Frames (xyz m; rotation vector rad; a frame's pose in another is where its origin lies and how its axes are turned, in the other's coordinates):
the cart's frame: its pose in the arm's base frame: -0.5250 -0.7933 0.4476 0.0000 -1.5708 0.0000
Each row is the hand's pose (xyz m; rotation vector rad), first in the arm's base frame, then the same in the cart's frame.
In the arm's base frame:
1: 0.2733 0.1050 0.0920 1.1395 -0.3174 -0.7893
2: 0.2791 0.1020 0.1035 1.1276 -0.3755 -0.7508
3: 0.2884 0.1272 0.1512 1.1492 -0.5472 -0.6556
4: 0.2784 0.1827 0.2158 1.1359 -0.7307 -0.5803
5: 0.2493 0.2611 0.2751 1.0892 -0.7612 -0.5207
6: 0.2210 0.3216 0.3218 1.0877 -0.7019 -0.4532
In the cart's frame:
1: -0.3556 0.8983 -0.7983 0.2593 0.9876 -1.4284
2: -0.3441 0.8953 -0.8041 0.2771 0.9439 -1.3812
3: -0.2964 0.9205 -0.8134 0.3549 0.7901 -1.2976
4: -0.2318 0.9760 -0.8034 0.3901 0.6288 -1.2051
5: -0.1725 1.0544 -0.7743 0.3982 0.6214 -1.1276
6: -0.1258 1.1149 -0.7460 0.4482 0.6883 -1.0886

